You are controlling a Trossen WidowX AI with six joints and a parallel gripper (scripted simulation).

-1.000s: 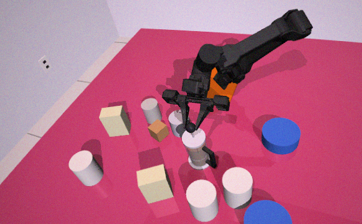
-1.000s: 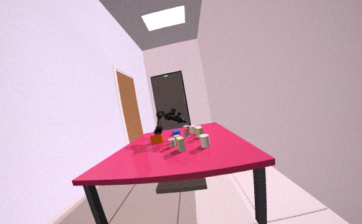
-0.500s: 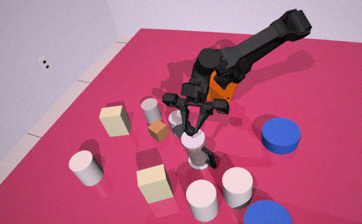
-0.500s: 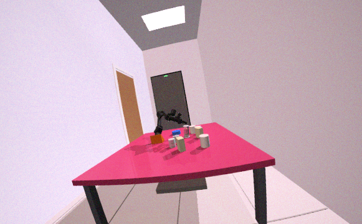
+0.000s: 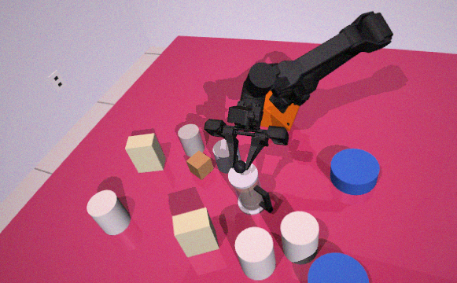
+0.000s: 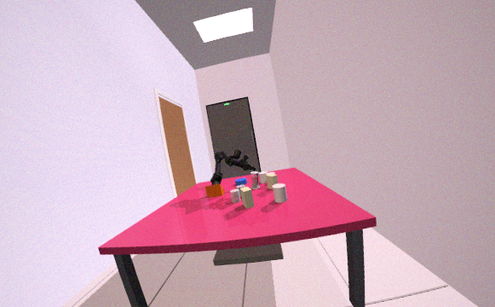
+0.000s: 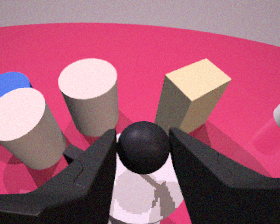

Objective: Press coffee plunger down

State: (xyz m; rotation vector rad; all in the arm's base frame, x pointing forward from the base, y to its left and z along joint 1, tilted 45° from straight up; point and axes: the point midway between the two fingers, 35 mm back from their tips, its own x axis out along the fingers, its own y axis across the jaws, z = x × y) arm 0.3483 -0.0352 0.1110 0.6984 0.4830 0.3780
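Right now my gripper tip is 90 mm above the coffee press, 10 mm to the right of it and 10 mm past it. From my gripper tip the other things lie so: grey cup (140 mm below, 120 mm to the right, 120 mm behind); then orange cube (190 mm to the right, 150 mm below, 70 mm behind).
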